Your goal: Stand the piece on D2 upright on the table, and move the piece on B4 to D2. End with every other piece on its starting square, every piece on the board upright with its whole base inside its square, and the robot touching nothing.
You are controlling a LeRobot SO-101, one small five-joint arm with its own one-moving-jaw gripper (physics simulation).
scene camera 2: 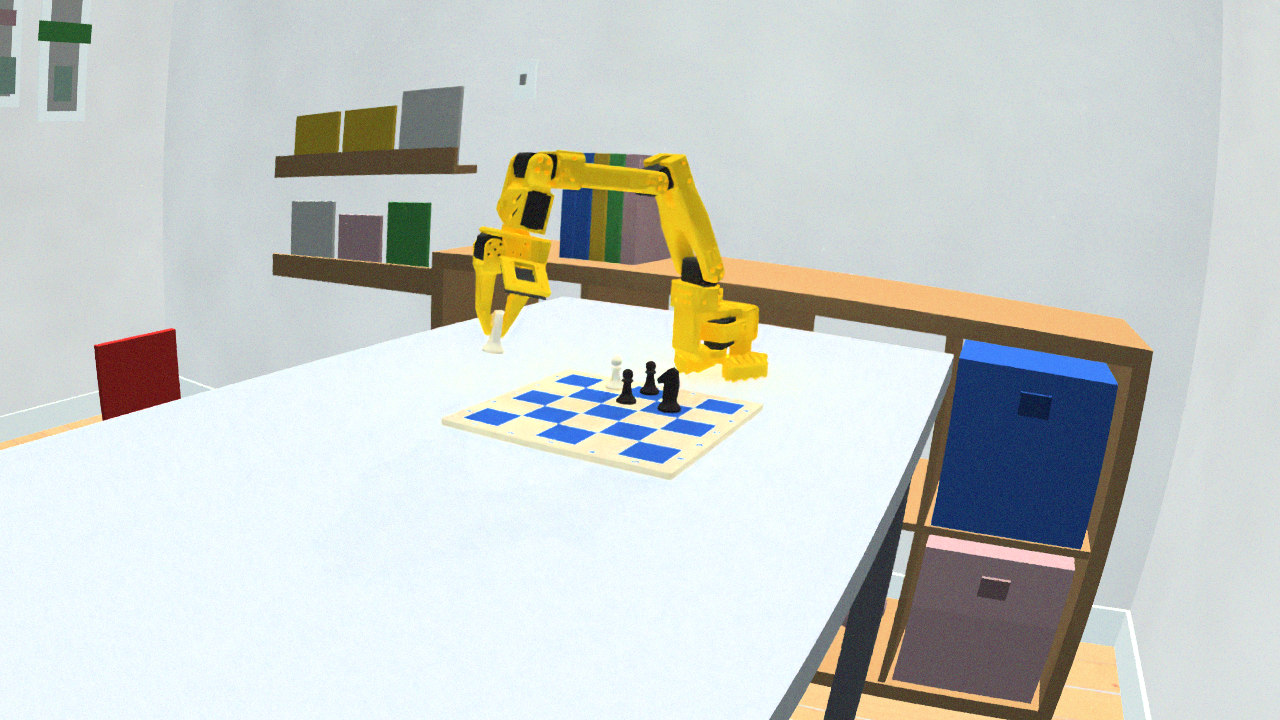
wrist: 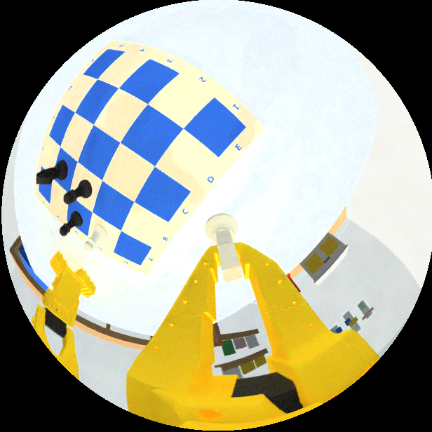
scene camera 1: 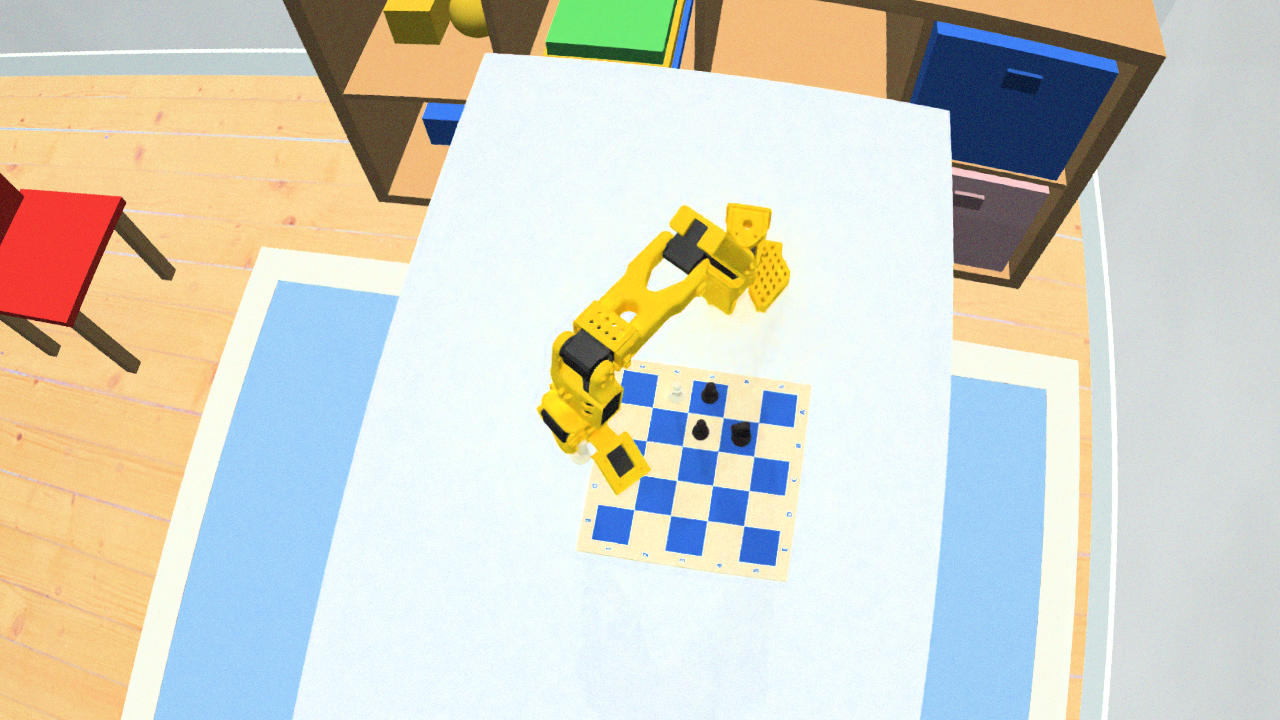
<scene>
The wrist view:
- white knight: 220, 228
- chessboard: 153, 134
</scene>
